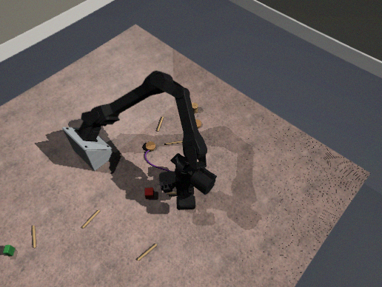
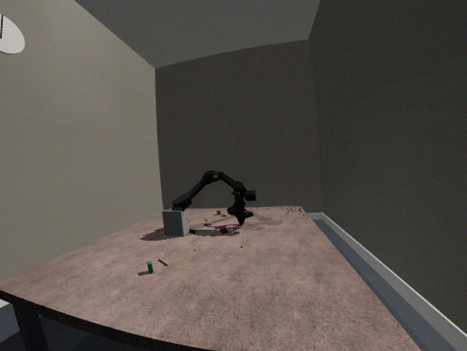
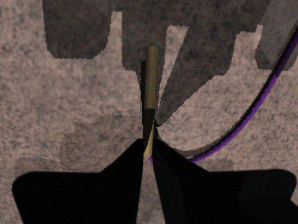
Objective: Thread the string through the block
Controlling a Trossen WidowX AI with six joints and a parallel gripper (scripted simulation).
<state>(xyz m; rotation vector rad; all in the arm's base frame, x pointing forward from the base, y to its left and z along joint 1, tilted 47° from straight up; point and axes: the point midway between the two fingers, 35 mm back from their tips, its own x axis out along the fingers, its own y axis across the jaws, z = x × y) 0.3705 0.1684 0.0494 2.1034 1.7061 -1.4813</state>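
Right now my gripper tip is 10 cm to the left of the small red block and 8 cm past it. The rest, counted from my gripper tip: thin wooden stick 1 cm to the right, 1 cm behind; then wooden cylinder 29 cm to the left, 27 cm behind, 1 cm above; then round wooden button 24 cm behind, 3 cm to the left, 1 cm below.
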